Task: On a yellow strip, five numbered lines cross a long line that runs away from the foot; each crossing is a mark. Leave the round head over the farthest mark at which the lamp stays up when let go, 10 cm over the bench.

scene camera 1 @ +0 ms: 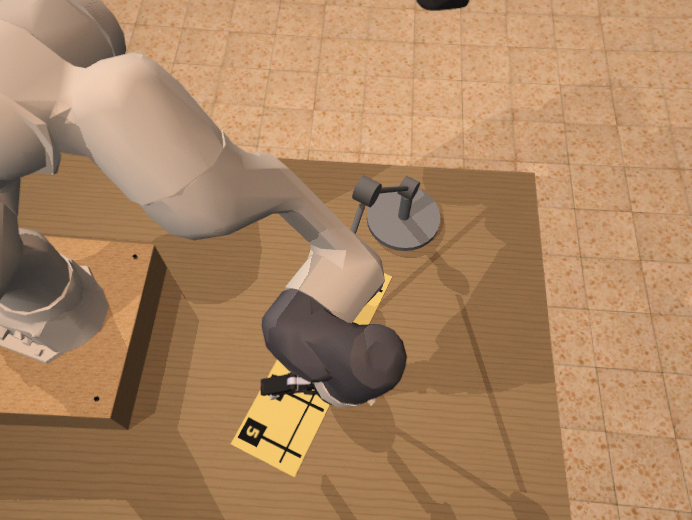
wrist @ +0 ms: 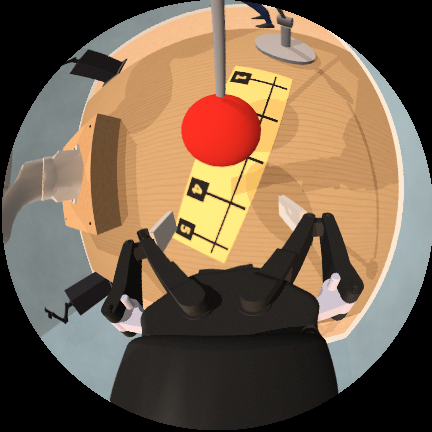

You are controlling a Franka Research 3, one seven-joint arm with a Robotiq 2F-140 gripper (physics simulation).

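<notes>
The lamp's round grey foot (scene camera 1: pixel 419 229) (wrist: pixel 270 47) stands flat on the bench. Its dark jointed arm (scene camera 1: pixel 366 191) runs under the robot arm. In the wrist view, a grey rod (wrist: pixel 218 50) ends at the red round head (wrist: pixel 221 130), which hangs above the yellow strip (scene camera 1: pixel 285 419) (wrist: pixel 220 176). The head hides labels 2 and 3; labels 1, 4 and 5 show. The robot arm hides the head in the scene view. My gripper (scene camera 1: pixel 323 393) (wrist: pixel 225 212) is open and empty. Its fingertips are apart from the head, nearer the label 5 end in the wrist view. Head height is unclear.
The robot's base stands on a wooden block (scene camera 1: pixel 139 335) (wrist: pixel 106 175) at the left. The bench edge (scene camera 1: pixel 545 313) runs down the right, near the foot. Black box-like items (wrist: pixel 95 66) (wrist: pixel 89 292) show beyond the bench in the wrist view.
</notes>
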